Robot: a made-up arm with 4 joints.
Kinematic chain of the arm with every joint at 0, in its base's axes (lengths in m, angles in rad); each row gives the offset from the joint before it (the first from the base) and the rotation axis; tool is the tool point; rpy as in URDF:
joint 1: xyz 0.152 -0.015 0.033 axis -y
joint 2: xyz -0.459 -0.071 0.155 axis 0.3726 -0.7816 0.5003
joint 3: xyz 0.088 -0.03 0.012 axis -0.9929 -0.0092 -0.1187
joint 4: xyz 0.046 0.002 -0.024 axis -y
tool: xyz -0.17 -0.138 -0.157 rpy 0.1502 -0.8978 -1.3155
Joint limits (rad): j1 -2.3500..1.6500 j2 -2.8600..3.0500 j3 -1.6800..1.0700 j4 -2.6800..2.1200
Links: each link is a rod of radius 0.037 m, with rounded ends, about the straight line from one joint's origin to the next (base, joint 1, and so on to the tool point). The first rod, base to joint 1, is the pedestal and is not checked.
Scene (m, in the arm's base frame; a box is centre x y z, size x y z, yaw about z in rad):
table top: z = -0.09
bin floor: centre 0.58 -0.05 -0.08 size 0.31 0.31 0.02 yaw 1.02
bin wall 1: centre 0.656 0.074 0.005 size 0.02 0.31 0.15 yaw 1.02
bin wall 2: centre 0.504 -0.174 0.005 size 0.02 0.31 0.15 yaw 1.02
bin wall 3: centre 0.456 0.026 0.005 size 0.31 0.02 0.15 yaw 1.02
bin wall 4: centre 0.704 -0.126 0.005 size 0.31 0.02 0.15 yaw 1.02
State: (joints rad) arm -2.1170 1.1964 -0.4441 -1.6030
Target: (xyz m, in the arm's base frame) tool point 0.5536 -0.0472 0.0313
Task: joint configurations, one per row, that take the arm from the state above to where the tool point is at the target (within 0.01 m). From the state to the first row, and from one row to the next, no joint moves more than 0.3 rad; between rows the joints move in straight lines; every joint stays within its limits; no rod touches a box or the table.
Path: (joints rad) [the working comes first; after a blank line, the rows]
Joints at the target: -2.2204 2.0556 -1.6717 -1.9966
Straight joint move there: touches bin wall 2.

1: -2.0524 1.3953 -0.6865 -1.6882
2: -1.9879 1.5942 -0.9290 -1.7735
3: -1.9233 1.7932 -1.1714 -1.8587
4: -1.8588 1.9921 -1.4138 -1.9439
5: -1.7942 2.1910 -1.6562 -2.0291
6: -2.0073 2.1233 -1.6639 -2.0129
7: -2.2204 2.0556 -1.6717 -1.9966

